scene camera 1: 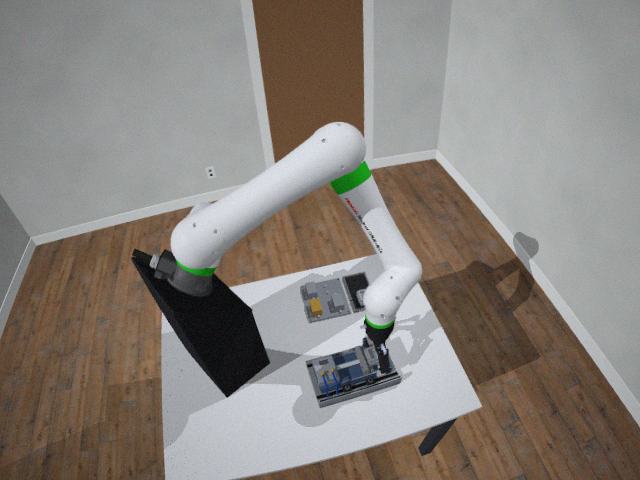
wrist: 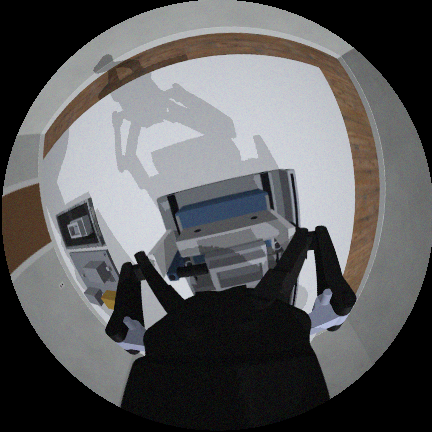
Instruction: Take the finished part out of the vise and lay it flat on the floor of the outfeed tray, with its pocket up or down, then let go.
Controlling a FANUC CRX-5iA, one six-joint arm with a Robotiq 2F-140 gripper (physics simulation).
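Frame: origin at the arm's base, x right, y ahead, z up, level; centimetres.
Where they show: arm's base, origin of its link: point(scene camera 1: 188, 282).
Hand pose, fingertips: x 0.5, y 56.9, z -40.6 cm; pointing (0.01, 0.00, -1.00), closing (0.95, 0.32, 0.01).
Things, the pixels of their centre, and the offset from my fingertips. "pt": a spot on its surface instead.
- finished part, middle of its body: point(wrist: 238, 265) point(scene camera 1: 372, 355) dx +1.8, dy -1.4, dz +6.0 cm
- vise, middle of its body: point(wrist: 242, 283) point(scene camera 1: 352, 367) dx +4.4, dy -7.9, dz +1.2 cm
- grey plate, middle of its body: point(wrist: 98, 279) point(scene camera 1: 325, 299) dx -29.3, dy -20.0, dz -3.4 cm
- yellow block, middle of its body: point(wrist: 114, 300) point(scene camera 1: 315, 307) dx -23.5, dy -23.2, dz -1.1 cm
- black cylinder, a spot on its surface: point(wrist: 192, 270) pt dx -2.8, dy -2.7, dz +5.8 cm
The finished part point(scene camera 1: 369, 353) point(wrist: 240, 275) is a light grey block in the vise point(scene camera 1: 361, 395) point(wrist: 225, 231), with its rectangular pocket facing up. My gripper point(scene camera 1: 376, 356) point(wrist: 220, 230) is open and empty, low over the vise end away from the robot's base. In the wrist view the fingers stand wide apart to the left and right, and the part shows below the line between their tips. Exact finger height is hard to tell. The outfeed tray point(scene camera 1: 354, 283) point(wrist: 82, 209) is dark inside; a grey block with a pocket lies in it.
A grey plate point(scene camera 1: 330, 287) with several grey blocks and a yellow block point(scene camera 1: 315, 307) point(wrist: 108, 300) lies beside the outfeed tray. Blue hoses point(scene camera 1: 325, 383) rise at the vise's near-base end. A black cylinder point(wrist: 192, 270) points at the part's side. The robot's black pedestal point(scene camera 1: 222, 335) stands at the left.
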